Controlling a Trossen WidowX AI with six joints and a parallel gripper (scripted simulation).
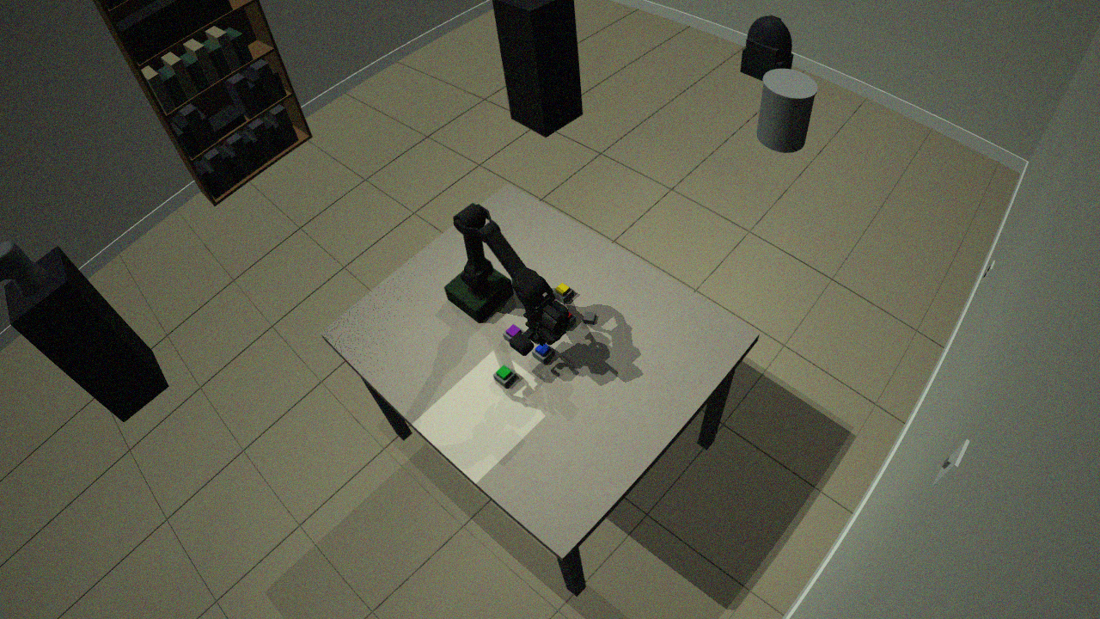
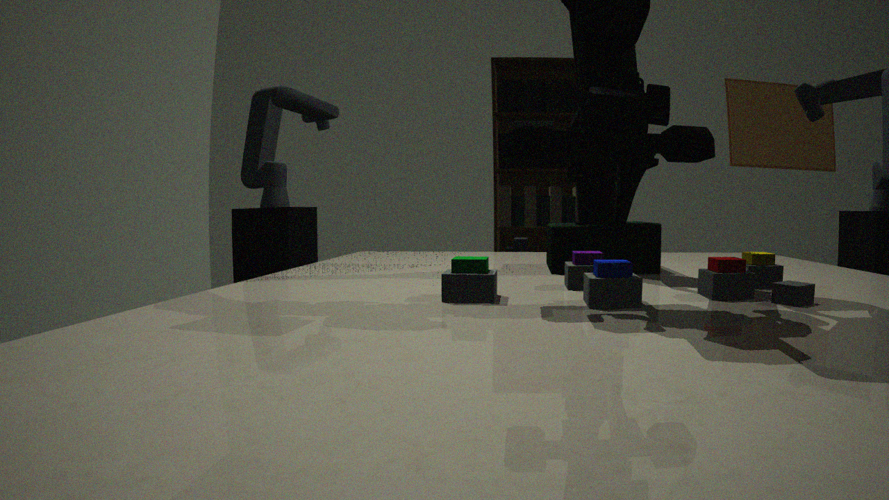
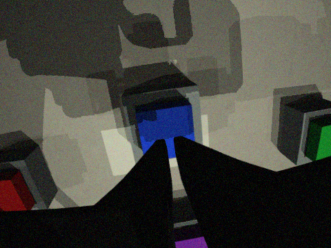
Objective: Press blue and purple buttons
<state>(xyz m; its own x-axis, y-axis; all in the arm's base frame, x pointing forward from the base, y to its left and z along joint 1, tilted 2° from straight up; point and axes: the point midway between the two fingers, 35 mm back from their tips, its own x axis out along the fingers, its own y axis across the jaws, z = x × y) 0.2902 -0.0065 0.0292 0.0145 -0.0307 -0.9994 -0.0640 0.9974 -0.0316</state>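
My gripper tip is now 3 cm above the blue button. Also, from my gripper tip: green button (13 cm to the right, 3 cm below, 2 cm behind); then purple button (11 cm behind, 3 cm below, 2 cm to the right); then red button (13 cm to the left, 4 cm behind, 3 cm below).
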